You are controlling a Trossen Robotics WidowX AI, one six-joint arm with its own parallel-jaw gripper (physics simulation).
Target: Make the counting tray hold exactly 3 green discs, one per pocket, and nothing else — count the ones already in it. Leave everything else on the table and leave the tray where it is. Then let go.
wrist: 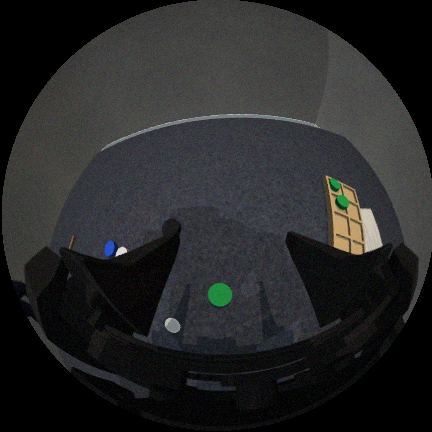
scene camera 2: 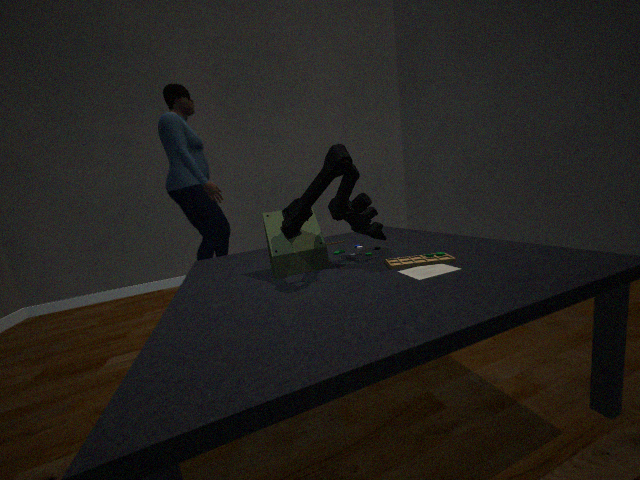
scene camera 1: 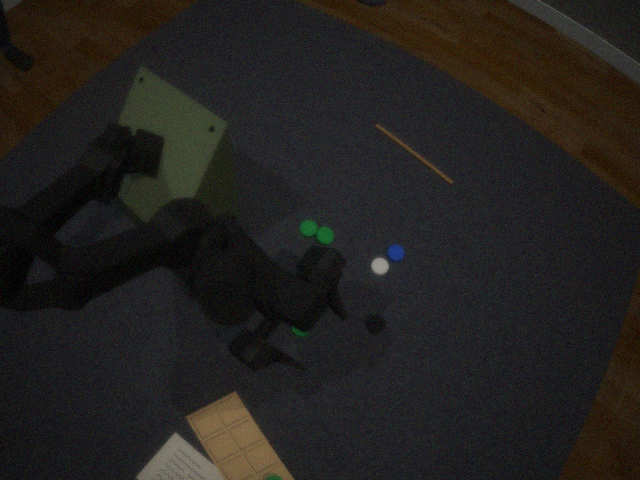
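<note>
The tan counting tray holds two green discs, a far one and a nearer one, in separate pockets. My gripper is open and empty above the table, left of the tray in the wrist view. A loose green disc lies below, between the fingers in the wrist view and partly hidden by the arm in scene camera 1. Two more green discs lie side by side on the table.
A blue disc and white disc lie together. A black disc and pale disc lie near the left finger. Also present are an orange stick, paper and the green mounting block.
</note>
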